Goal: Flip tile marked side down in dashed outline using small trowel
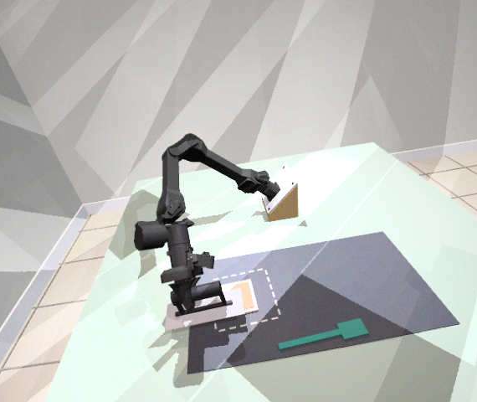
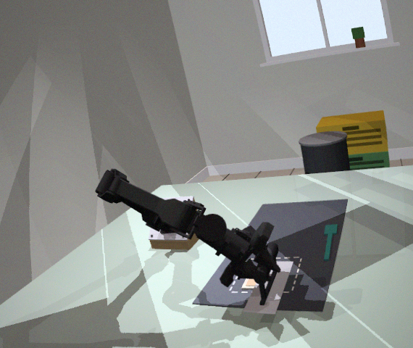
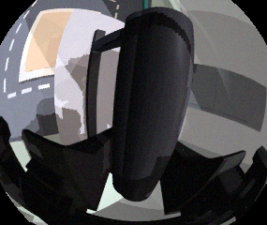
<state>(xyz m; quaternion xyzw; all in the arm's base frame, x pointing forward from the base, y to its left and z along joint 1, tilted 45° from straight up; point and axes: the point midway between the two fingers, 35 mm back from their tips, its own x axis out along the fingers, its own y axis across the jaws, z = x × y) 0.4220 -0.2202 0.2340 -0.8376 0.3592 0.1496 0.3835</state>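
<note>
My gripper tip is now 9 cm short of the teal trowel, 31 cm to the right of it and 8 cm above it. Round my gripper tip: dark mat 5 cm behind, 30 cm to the left, 10 cm below; tile 6 cm behind, 11 cm to the left, 8 cm below.
</note>
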